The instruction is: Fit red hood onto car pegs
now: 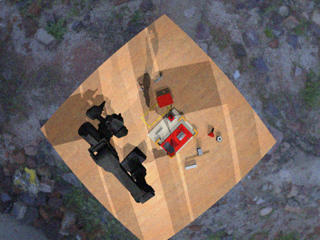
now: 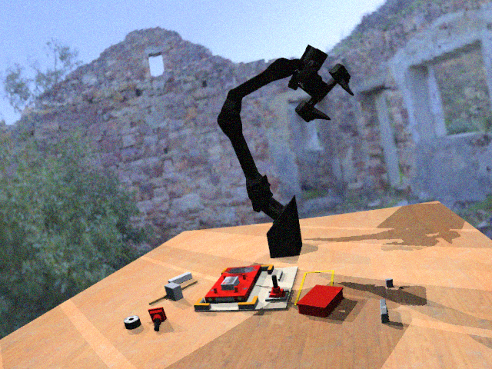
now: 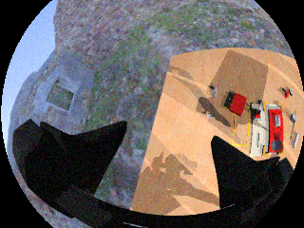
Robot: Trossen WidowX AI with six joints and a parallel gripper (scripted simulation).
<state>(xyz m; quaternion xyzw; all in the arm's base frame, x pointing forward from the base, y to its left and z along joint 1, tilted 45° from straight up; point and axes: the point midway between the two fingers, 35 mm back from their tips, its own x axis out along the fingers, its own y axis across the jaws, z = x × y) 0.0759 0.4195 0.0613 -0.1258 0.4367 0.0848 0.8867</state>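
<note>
Right now the red hood is 42 cm below my gripper tip, 23 cm ahead of it and 7 cm to the right of it.
</note>
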